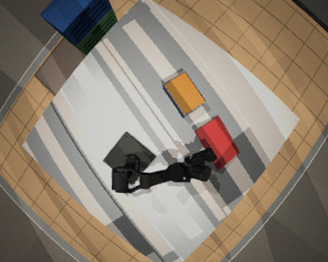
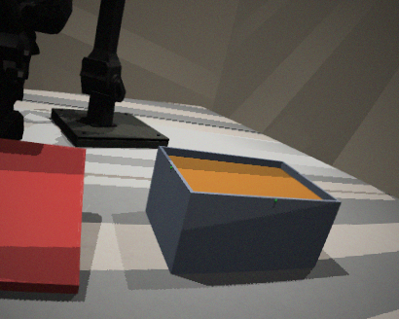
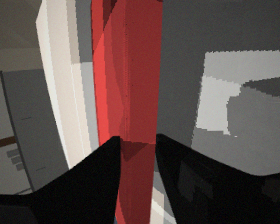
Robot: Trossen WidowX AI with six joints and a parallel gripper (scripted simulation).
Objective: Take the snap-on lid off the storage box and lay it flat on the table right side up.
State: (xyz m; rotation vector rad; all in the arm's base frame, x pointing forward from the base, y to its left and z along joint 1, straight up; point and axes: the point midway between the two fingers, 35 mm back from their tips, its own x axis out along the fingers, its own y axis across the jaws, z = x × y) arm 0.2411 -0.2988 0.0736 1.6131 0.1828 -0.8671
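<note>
My gripper tip is now 7 cm short of the red lid, 4 cm to the left of it and 3 cm above it. From my gripper tip the other things lie so: blue-grey storage box: 19 cm ahead, 26 cm to the left, 3 cm below.
</note>
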